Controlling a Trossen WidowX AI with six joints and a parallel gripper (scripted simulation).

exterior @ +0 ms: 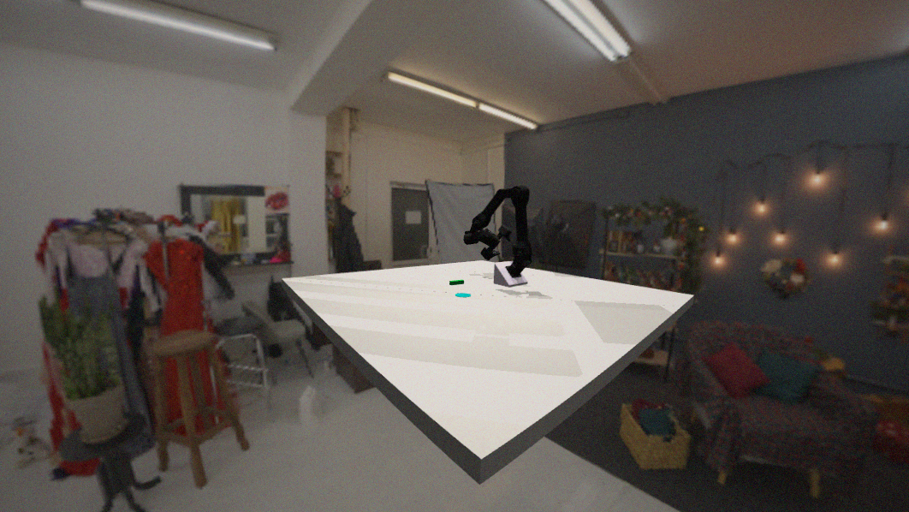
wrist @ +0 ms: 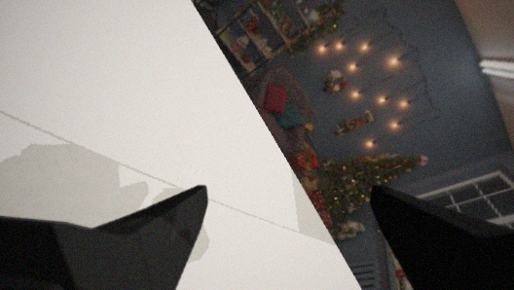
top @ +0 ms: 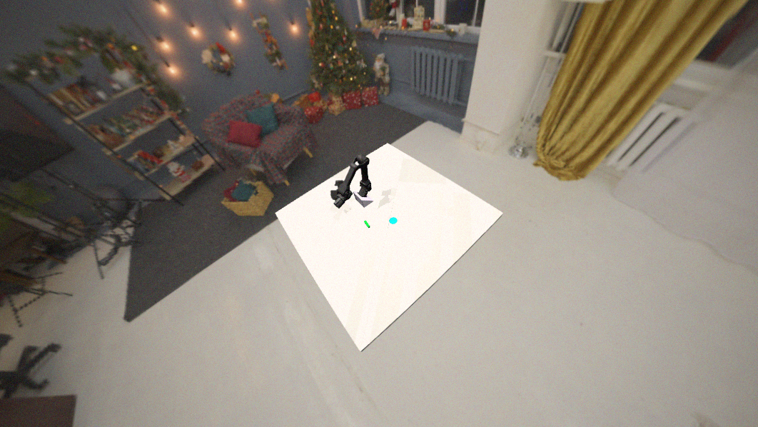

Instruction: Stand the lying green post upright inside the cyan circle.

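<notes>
The green post is 350 mm ahead of my gripper tip, 40 mm to the left of it and 140 mm below it. Round my gripper tip: cyan circle 450 mm ahead, 210 mm to the left, 150 mm below.
</notes>
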